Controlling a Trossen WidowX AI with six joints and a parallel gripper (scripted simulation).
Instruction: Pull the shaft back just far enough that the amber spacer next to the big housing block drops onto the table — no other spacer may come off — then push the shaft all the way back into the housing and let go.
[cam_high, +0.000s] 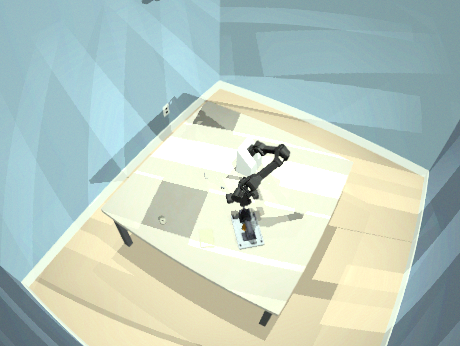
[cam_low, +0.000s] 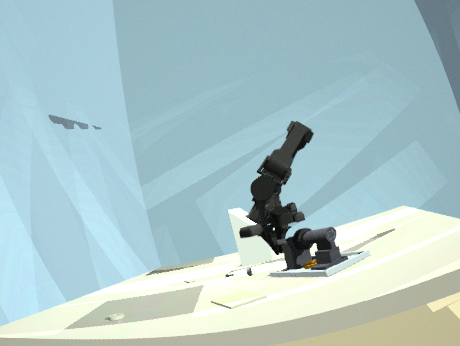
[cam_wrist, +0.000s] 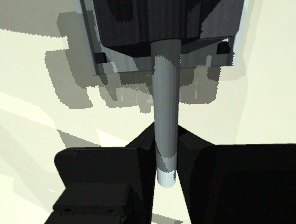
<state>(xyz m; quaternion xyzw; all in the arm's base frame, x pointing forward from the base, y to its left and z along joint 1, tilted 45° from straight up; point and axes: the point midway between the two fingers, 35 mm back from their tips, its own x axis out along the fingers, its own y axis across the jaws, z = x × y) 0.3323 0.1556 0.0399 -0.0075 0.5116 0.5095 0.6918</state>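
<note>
Right now the grey shaft is 50 mm ahead of my gripper tip, 50 mm to the left of it and 40 mm above it. Round my gripper tip: flat pale patch: 290 mm ahead, 50 mm to the right, 40 mm below; then amber spacer: 100 mm ahead, 100 mm to the left, 30 mm below.
</note>
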